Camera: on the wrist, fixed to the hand. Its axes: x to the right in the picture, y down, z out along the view.
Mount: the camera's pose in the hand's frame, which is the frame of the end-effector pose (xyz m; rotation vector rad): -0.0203 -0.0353 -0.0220 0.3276 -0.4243 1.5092
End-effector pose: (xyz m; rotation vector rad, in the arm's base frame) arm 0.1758 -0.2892 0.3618 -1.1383 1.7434 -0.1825
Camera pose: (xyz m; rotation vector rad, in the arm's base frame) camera 0.1807 -0.3011 0.4063 0.5074 1.6515 0.6255
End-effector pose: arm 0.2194 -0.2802 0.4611 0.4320 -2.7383 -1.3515
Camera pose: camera 0.2506 -0.3119 0.4483 -1.6940 -2.2770 -0.5291
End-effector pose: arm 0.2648 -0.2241 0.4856 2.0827 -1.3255 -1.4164
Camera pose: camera 0.3000 -0.1941 0.4842 0.3288 -2.4901 -0.8563
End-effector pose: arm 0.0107 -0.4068 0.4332 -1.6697 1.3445 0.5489
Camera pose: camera 0.0331 -0.4142 0.4730 0.0149 2.0118 1.3016
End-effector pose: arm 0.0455 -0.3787 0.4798 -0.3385 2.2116 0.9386
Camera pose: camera 0.0659 -0.4198 0.4861 1.7150 1.8915 1.0979
